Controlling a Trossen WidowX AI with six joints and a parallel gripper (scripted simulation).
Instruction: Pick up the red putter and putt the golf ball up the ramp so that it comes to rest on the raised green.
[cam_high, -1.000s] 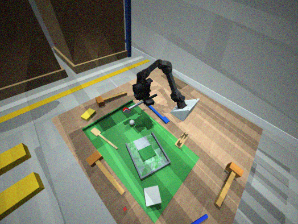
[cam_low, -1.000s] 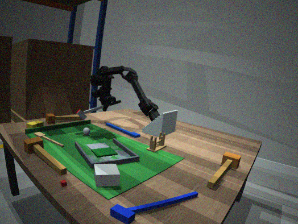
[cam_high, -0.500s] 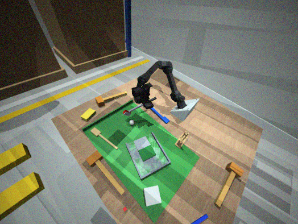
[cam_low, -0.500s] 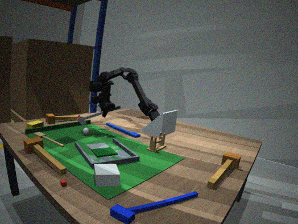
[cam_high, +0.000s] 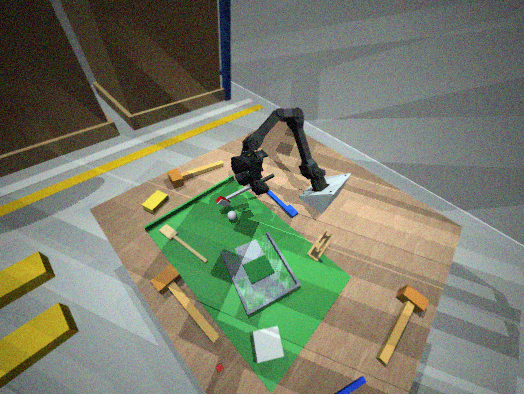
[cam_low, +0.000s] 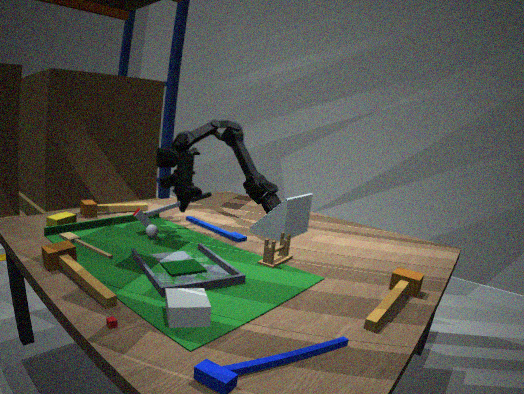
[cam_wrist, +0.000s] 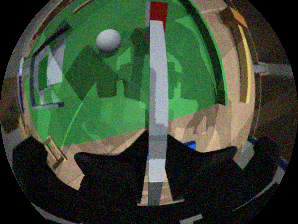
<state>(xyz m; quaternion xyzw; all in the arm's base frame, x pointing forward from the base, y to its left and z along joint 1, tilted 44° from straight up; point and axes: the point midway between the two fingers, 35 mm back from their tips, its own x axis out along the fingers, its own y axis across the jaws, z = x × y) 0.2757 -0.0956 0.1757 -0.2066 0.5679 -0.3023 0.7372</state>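
Now: gripper tip 15 cm short of the white golf ball, 4 cm to the right of it and 4 cm above it. Round my gripper tip: red putter 4 cm ahead, 2 cm above; then wooden stand 39 cm to the left, 7 cm behind, 3 cm below; then wooden spatula 39 cm ahead, 6 cm below, 1 cm to the left.
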